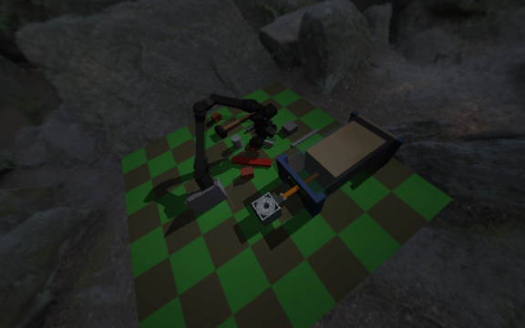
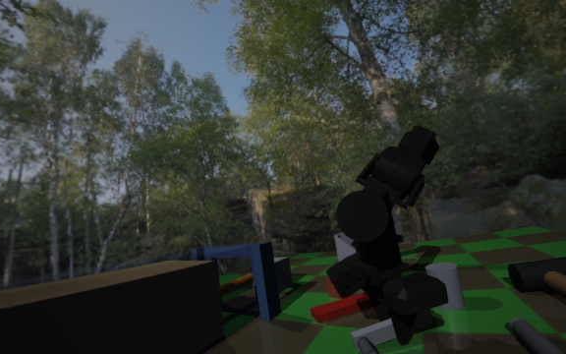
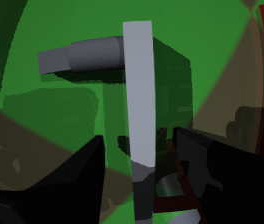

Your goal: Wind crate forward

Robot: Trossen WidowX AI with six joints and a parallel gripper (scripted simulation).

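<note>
The winch handle is 1 cm behind my gripper tip, 1 cm to the left of it and 1 cm above it. Also, from my gripper tip: red flat bar: 13 cm behind, 7 cm to the right; grey block: 19 cm ahead, 2 cm to the right, 1 cm above; red grip: 6 cm behind, 2 cm to the left, 2 cm above.
</note>
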